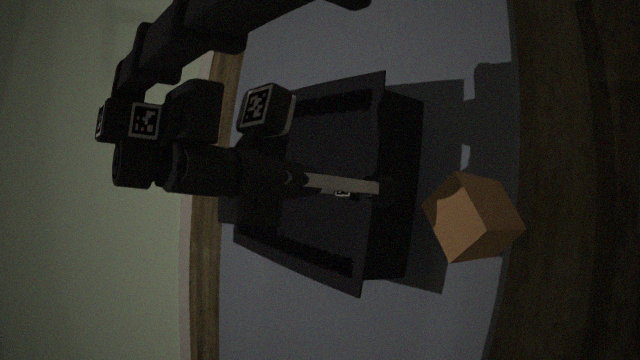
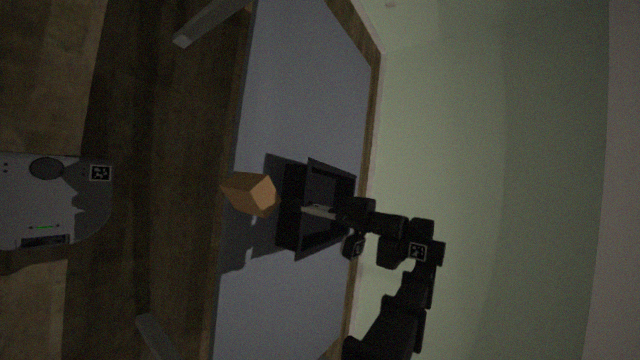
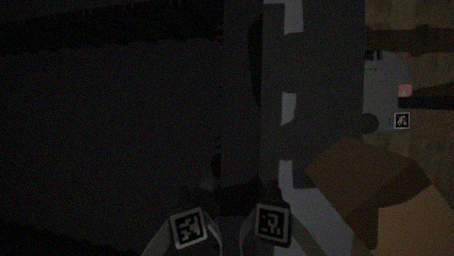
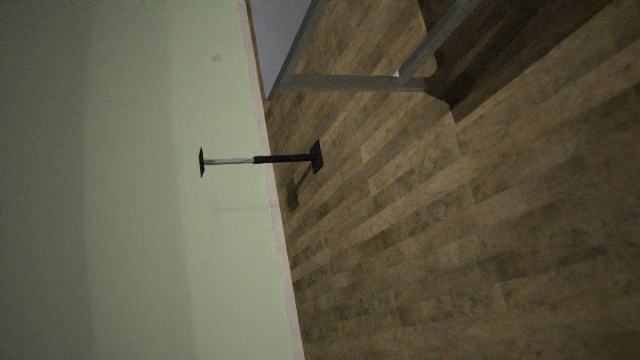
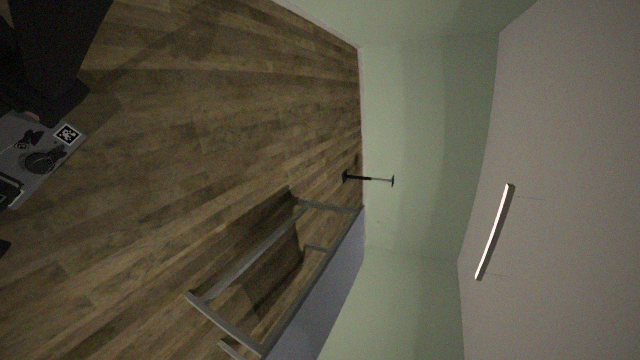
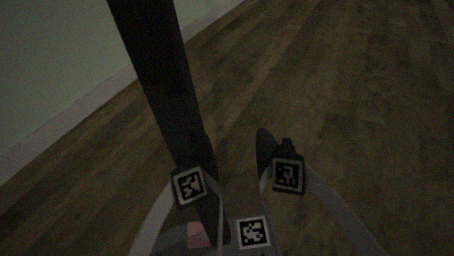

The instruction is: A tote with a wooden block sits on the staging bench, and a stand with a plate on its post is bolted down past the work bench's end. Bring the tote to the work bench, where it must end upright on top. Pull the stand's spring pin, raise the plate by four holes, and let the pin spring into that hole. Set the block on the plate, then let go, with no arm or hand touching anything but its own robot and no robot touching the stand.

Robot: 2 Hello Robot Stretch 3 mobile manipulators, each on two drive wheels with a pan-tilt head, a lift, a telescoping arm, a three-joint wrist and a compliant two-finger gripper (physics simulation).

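The dark tote (image 1: 395, 230) (image 2: 291, 225) (image 3: 100, 100) appears slightly above the grey bench top, open side up, its shadow set off from it. The r1 gripper (image 1: 380, 189) (image 2: 301, 209) (image 3: 237, 196) is shut on its near wall. The orange-brown wooden block (image 1: 475, 220) (image 2: 250, 192) (image 3: 380, 190) shows tilted outside the tote, near the bench's front edge, apart from the fingers; its support is hidden. The r2 gripper (image 6: 234, 162) is open over r2's base. The stand (image 4: 282, 159) (image 5: 357, 177) is upright; its plate (image 4: 201, 161) (image 5: 393, 180) tops the post. Its pin is too small to see.
The bench (image 1: 360, 330) (image 2: 300, 100) under the tote has a wall behind it. r1's base (image 2: 30, 200) (image 3: 382, 85) is before its front edge. Another bench (image 4: 345, 83) (image 5: 325, 300) with grey legs is near the stand. r2's base (image 5: 20, 150) (image 6: 170, 242) shows below its mast.
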